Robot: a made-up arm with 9 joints. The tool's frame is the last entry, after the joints. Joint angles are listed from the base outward. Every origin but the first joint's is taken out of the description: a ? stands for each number. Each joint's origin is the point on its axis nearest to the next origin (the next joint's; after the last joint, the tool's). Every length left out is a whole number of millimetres.
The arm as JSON. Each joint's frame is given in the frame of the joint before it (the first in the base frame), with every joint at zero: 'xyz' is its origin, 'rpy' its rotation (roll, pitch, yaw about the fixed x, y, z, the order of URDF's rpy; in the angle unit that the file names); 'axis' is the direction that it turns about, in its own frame. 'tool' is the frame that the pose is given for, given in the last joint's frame.
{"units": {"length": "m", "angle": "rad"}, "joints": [
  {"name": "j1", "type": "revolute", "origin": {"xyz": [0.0, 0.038, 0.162], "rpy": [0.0, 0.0, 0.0]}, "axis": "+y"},
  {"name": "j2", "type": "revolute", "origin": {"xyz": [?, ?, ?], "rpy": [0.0, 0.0, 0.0]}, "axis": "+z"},
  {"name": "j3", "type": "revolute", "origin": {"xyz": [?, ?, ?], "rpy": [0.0, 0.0, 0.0]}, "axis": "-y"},
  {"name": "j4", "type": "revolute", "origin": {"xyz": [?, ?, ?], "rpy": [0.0, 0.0, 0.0]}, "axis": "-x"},
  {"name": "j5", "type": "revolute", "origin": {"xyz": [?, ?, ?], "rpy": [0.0, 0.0, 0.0]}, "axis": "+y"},
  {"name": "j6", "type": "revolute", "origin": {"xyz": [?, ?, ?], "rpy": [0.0, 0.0, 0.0]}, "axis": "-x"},
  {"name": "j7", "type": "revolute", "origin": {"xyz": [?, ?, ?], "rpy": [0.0, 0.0, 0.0]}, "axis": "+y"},
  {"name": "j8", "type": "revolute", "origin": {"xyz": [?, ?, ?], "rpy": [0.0, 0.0, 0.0]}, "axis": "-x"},
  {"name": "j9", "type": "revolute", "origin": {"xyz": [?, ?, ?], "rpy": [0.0, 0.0, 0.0]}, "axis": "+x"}
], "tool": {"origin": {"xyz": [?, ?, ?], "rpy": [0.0, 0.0, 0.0]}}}
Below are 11 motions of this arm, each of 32 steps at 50 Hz.
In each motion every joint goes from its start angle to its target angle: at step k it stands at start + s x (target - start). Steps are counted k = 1, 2, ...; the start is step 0. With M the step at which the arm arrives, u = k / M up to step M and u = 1 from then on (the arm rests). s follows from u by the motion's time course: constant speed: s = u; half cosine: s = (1 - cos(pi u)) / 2; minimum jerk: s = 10 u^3 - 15 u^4 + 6 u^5.
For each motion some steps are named. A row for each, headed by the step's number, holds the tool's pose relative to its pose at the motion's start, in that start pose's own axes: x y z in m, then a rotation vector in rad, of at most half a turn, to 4 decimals.
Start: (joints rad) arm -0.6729 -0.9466 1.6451 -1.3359 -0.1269 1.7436 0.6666 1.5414 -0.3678
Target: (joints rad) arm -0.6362 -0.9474 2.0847 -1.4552 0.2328 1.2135 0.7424 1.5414 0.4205
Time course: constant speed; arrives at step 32
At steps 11, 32:
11: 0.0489 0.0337 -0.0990 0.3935 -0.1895 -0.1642
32: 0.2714 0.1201 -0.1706 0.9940 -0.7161 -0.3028

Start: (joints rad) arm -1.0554 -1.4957 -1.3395 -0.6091 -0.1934 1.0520 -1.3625 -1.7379 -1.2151
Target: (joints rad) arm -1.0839 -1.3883 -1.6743 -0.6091 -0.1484 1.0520 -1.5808 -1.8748 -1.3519
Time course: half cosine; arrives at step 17
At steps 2, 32:
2: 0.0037 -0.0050 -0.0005 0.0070 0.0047 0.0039
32: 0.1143 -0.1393 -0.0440 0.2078 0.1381 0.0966

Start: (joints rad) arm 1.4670 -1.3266 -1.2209 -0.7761 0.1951 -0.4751 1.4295 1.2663 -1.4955
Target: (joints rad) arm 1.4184 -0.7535 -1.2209 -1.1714 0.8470 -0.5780 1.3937 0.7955 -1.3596
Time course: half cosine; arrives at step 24
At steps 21, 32:
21: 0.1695 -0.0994 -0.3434 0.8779 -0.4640 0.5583
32: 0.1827 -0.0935 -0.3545 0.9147 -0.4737 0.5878

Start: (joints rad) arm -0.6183 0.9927 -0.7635 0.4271 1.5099 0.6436 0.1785 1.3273 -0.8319
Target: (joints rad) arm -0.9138 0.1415 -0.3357 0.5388 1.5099 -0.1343 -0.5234 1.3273 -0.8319
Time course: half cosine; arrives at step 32
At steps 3, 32:
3: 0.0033 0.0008 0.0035 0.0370 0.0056 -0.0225
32: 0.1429 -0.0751 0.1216 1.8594 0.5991 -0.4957

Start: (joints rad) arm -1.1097 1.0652 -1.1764 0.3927 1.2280 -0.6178 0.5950 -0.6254 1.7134
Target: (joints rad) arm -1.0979 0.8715 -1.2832 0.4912 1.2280 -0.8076 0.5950 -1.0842 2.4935
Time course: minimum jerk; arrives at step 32
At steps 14, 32:
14: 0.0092 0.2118 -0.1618 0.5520 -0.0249 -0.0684
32: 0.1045 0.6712 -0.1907 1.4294 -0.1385 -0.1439

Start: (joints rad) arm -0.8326 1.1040 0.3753 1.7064 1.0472 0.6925 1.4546 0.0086 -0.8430
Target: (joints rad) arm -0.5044 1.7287 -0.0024 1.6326 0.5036 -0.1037 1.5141 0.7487 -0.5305
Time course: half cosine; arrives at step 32
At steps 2, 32:
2: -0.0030 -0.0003 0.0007 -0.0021 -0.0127 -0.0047
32: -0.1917 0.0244 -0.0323 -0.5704 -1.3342 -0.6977

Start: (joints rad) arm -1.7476 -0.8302 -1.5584 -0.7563 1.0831 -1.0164 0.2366 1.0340 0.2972
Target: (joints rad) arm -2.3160 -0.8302 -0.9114 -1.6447 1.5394 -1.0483 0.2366 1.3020 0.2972
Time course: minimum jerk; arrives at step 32
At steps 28, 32:
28: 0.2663 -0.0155 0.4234 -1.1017 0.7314 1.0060
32: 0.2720 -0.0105 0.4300 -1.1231 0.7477 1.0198

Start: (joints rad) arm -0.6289 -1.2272 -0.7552 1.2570 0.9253 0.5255 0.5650 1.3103 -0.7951
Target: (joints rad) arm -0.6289 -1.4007 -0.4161 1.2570 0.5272 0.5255 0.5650 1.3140 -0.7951
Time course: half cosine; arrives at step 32
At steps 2, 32:
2: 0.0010 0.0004 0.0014 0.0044 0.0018 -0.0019
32: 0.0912 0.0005 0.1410 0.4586 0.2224 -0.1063

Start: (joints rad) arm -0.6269 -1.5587 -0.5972 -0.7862 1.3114 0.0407 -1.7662 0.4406 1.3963
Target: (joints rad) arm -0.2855 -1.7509 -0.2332 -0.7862 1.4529 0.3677 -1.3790 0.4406 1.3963
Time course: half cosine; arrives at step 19
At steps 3, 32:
3: -0.0053 0.0068 0.0067 -0.0069 0.0214 0.0125
32: -0.0777 0.0949 0.1594 -0.2889 0.3832 0.1805

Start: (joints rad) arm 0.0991 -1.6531 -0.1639 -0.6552 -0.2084 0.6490 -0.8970 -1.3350 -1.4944
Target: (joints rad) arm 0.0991 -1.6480 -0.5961 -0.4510 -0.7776 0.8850 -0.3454 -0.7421 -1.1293
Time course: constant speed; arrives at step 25
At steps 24, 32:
24: 0.2073 0.3848 0.1914 -0.7407 0.4039 0.2485
32: 0.2119 0.4002 0.1881 -0.7711 0.4184 0.2575

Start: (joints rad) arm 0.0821 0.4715 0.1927 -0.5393 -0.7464 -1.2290 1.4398 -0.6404 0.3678
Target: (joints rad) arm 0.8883 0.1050 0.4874 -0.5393 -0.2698 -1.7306 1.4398 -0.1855 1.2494
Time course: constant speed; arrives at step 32
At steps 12, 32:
12: 0.0088 0.1194 -0.1911 0.4601 -0.0090 0.1794
32: -0.0014 0.4767 -0.3563 1.1702 -0.0181 0.5574

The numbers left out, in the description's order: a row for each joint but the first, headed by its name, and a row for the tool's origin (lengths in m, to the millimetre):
j2: -0.376 0.0 0.044
j3: 0.088 -0.028 0.0
j4: 0.161 0.0 0.116
j5: 0.0 -0.226 -0.096
j6: -0.147 0.0 -0.023
j7: 0.0 -0.172 -0.111
j8: -0.092 0.0 0.019
j9: 0.0 0.395 0.096
tool: 0.0 -0.383 -0.087

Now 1 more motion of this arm.
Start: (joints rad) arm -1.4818 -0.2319 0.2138 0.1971 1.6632 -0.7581 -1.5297 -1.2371 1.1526
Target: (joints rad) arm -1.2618 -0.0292 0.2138 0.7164 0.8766 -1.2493 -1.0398 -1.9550 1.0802
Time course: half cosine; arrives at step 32
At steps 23, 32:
23: -0.0882 0.2540 0.0303 0.7640 0.1712 0.1057
32: -0.0818 0.3117 0.0860 0.9708 0.2126 0.0361

